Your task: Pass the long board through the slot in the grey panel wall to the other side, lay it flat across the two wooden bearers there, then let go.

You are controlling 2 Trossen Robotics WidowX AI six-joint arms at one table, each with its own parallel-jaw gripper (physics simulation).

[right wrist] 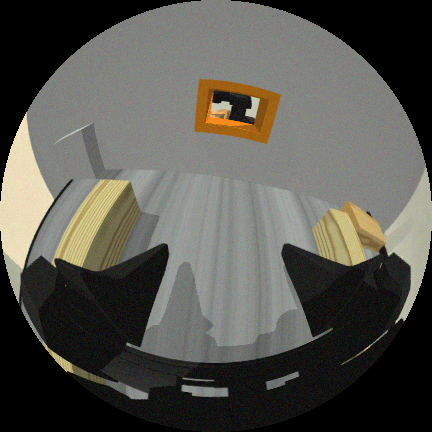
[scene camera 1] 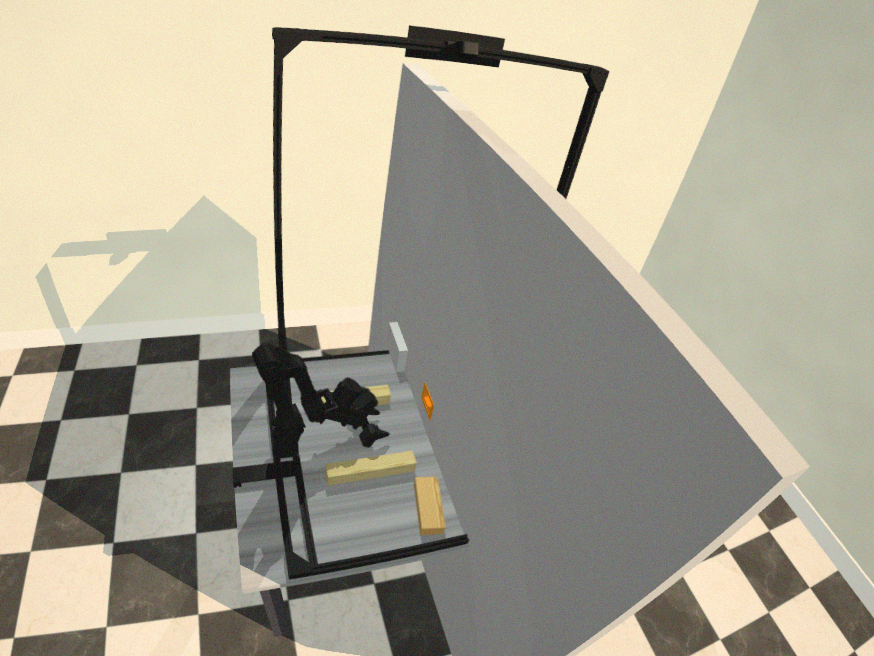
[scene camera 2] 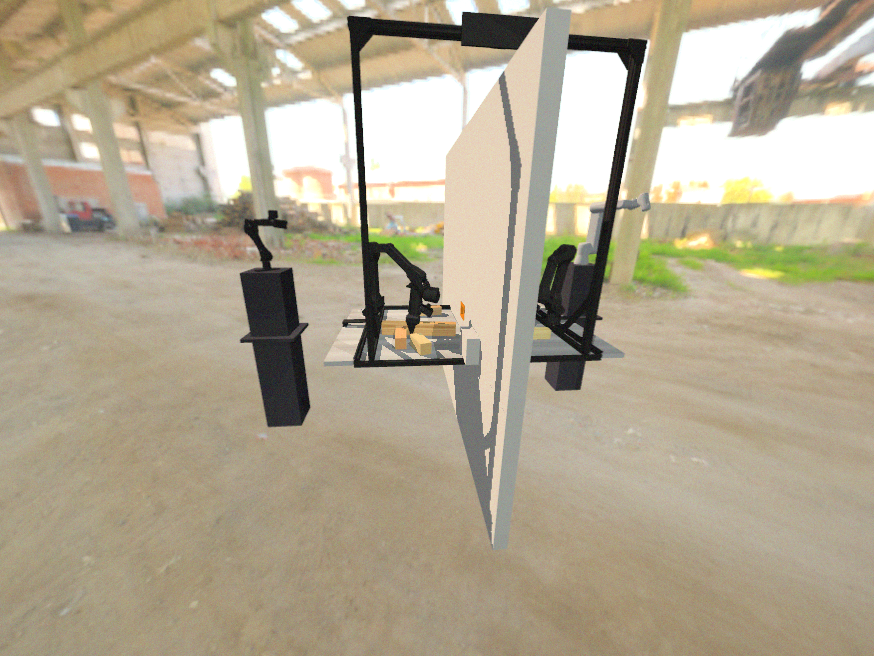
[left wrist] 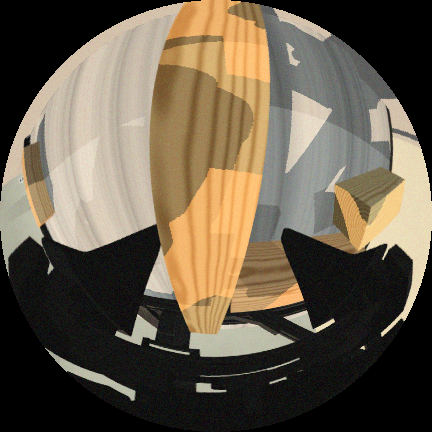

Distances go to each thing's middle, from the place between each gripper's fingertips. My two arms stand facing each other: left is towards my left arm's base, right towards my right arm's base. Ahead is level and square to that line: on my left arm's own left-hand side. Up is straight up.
My left gripper is now 270 mm to the left of the orange-framed slot point(right wrist: 268, 101), 80 mm below it and 40 mm short of it.
The orange-framed slot is 150 mm to the left of my right hand and 80 mm above it.
